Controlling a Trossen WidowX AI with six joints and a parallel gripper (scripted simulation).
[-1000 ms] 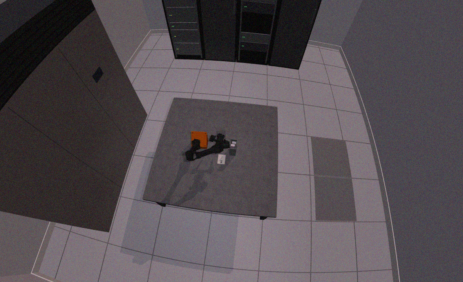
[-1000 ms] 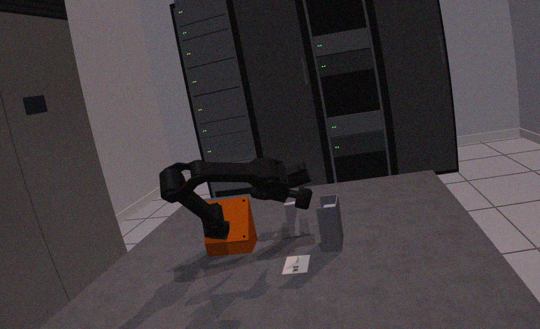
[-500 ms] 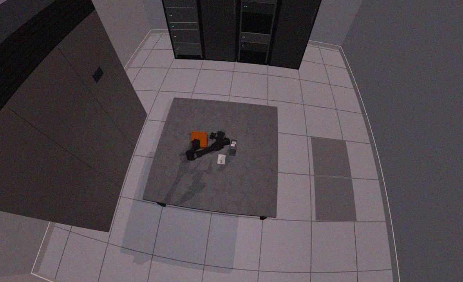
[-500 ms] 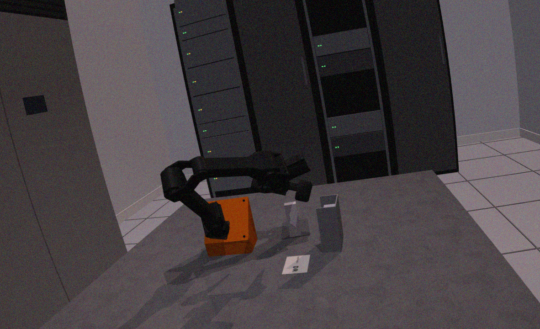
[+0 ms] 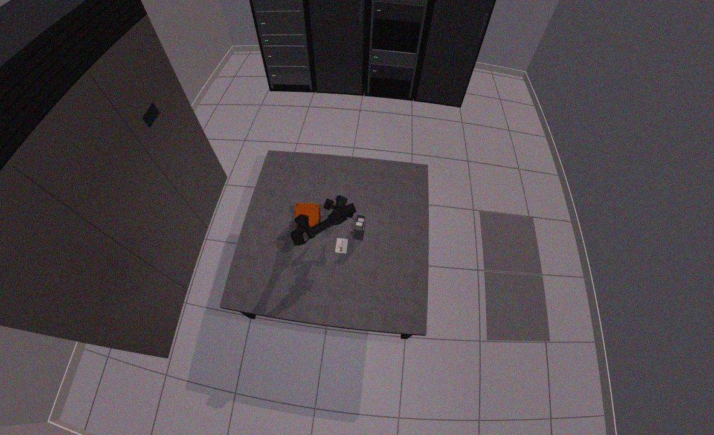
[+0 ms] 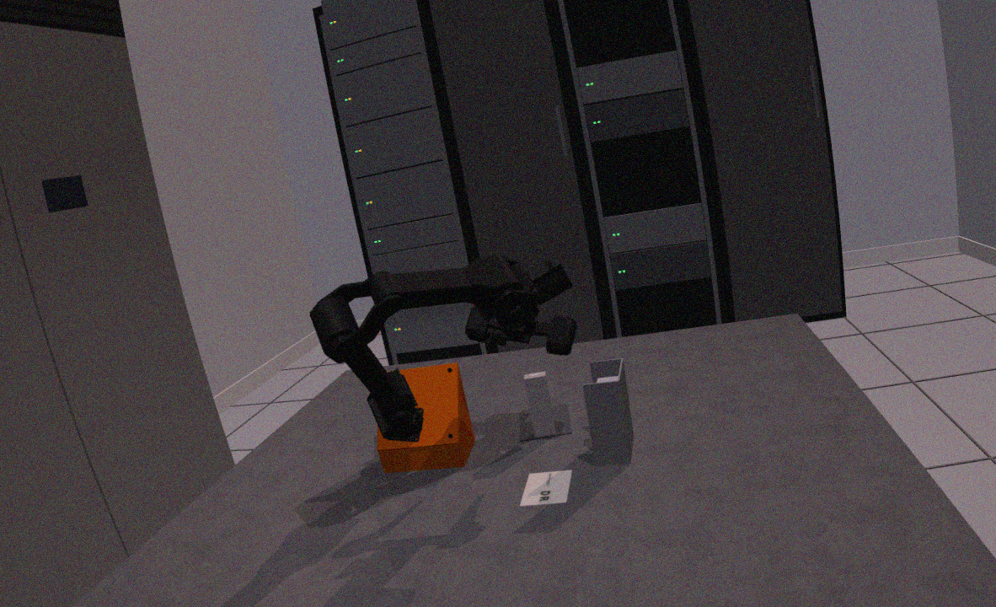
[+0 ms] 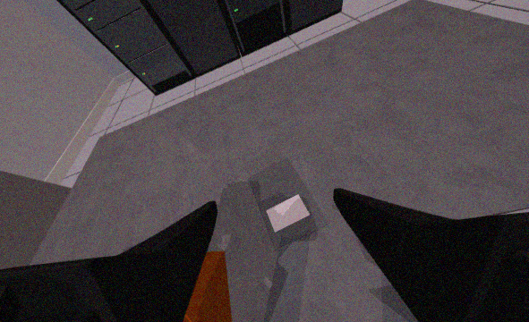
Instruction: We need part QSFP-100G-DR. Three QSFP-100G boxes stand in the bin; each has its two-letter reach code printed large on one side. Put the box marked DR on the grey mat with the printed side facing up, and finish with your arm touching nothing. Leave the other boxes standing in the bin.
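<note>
Now: gripper tip 1 cm to the right of the white box and 12 cm above it. The rest, counted from my gripper tip: grey mat 1 cm behind, 6 cm to the left, 18 cm below.
</note>
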